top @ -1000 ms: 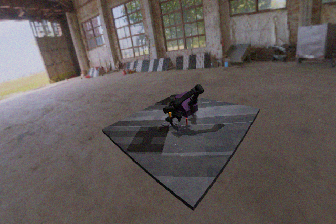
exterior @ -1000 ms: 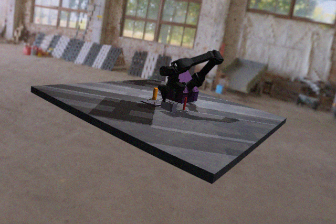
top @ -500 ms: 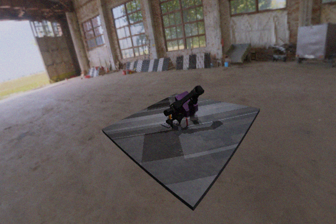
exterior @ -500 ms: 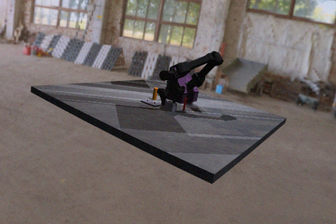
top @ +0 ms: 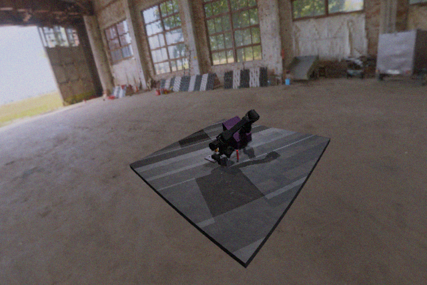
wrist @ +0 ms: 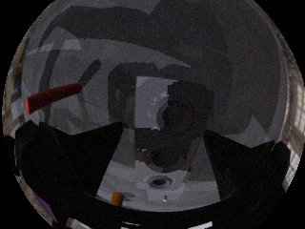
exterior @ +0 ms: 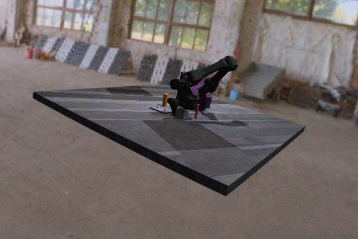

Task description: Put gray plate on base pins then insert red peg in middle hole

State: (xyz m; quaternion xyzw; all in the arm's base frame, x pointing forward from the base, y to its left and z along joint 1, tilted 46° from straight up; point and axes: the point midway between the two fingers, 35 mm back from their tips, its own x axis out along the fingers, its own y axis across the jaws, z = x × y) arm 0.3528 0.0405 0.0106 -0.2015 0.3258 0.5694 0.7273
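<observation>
Right now the base is 13 cm to the right of my gripper tip and 1 cm behind it. Round my gripper tip: gray plate: 3 cm above; orange peg: 18 cm to the right, 13 cm behind, 3 cm above; red peg: 10 cm behind, 6 cm to the left, 3 cm above.
</observation>
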